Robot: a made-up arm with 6 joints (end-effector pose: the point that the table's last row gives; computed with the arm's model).
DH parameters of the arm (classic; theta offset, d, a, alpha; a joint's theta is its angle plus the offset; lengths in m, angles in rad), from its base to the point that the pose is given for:
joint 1: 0 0.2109 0 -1.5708
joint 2: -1.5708 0 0.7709 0
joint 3: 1.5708 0.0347 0 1.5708
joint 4: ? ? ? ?
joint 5: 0 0 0 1.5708
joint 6: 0 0.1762 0 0
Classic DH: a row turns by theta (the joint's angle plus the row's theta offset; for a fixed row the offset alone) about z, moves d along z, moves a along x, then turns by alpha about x.
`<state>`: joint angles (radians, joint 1 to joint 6).
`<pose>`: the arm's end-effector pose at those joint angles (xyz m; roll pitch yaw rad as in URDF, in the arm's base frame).
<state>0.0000 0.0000 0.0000 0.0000 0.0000 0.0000</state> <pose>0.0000 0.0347 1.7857 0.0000 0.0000 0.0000</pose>
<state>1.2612 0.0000 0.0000 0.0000 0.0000 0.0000</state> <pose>-0.0331 0.0106 1.7857 0.0000 0.0000 1.2612</pose>
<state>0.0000 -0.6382 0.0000 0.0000 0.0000 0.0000</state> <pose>-0.9382 0.0347 1.4757 0.0000 -0.6382 0.0000</pose>
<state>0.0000 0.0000 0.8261 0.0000 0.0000 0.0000</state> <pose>0.5911 0.0347 1.5266 0.0000 0.8261 0.0000</pose>
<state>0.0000 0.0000 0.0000 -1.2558 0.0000 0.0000</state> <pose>0.0000 0.0347 1.7857 0.0000 0.0000 -1.2558</pose>
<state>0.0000 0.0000 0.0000 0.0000 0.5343 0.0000</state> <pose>0.0897 0.0347 1.7611 0.0000 0.5343 0.0000</pose>
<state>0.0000 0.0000 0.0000 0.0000 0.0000 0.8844</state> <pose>0.0000 0.0347 1.7857 0.0000 0.0000 0.8844</pose>
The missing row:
joint 4: 0 0.6277 0 -1.5708
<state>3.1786 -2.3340 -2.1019 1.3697 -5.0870 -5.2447</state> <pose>-0.0926 -0.1989 -0.5424 2.2872 -1.1325 -0.9497</pose>
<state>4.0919 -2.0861 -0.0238 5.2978 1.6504 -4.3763</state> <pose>0.6343 1.0797 -0.4008 -0.9264 -0.5456 0.3259</pose>
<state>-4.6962 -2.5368 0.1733 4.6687 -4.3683 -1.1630</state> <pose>0.1445 -0.8298 -0.8331 1.3408 0.3830 1.7754</pose>
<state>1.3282 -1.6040 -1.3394 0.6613 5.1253 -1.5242</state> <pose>-0.1256 -0.7757 -0.5245 -2.1383 -0.0820 -0.9196</pose>
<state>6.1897 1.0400 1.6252 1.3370 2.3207 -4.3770</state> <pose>0.8822 0.0781 0.1364 -1.0039 -0.1844 0.3672</pose>
